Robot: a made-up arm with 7 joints.
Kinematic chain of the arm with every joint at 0, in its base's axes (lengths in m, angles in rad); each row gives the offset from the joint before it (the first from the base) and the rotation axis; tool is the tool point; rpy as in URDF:
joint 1: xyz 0 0 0.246 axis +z
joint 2: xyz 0 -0.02 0.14 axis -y
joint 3: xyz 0 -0.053 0.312 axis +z
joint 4: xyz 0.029 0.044 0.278 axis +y
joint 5: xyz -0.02 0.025 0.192 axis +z
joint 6: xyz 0 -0.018 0.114 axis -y
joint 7: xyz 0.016 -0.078 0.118 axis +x
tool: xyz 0 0 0 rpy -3.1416 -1.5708 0
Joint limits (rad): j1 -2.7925..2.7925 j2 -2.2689..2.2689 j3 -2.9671..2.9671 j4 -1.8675..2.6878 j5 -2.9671..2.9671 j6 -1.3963..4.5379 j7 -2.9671..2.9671
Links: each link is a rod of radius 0.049 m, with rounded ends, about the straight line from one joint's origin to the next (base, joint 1, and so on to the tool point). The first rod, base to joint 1, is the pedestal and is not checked.
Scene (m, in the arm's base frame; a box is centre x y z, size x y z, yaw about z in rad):
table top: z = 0
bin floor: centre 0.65 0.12 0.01 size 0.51 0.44 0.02 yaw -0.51
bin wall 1: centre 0.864 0 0.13 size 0.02 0.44 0.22 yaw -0.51
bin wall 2: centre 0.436 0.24 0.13 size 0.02 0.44 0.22 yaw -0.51
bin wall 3: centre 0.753 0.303 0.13 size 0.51 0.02 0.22 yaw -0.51
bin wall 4: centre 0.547 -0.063 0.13 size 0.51 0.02 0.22 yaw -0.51
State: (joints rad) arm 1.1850 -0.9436 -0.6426 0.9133 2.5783 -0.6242 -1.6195
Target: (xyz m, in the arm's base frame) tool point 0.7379 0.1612 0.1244
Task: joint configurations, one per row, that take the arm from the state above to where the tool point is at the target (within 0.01 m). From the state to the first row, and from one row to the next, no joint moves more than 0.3 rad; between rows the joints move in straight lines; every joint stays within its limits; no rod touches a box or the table.
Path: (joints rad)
1: 0.9922 -0.9352 -0.7242 1.1577 2.5009 -0.5837 -1.6195
2: 0.7994 -0.9268 -0.8058 1.4021 2.4235 -0.5431 -1.6195
3: 0.6065 -0.9184 -0.8874 1.6465 2.3462 -0.5026 -1.6195
4: 0.5920 -1.1209 -0.8634 1.5786 2.3708 -0.5008 -1.6195
5: 0.5775 -1.3235 -0.8394 1.5108 2.3955 -0.4990 -1.6195

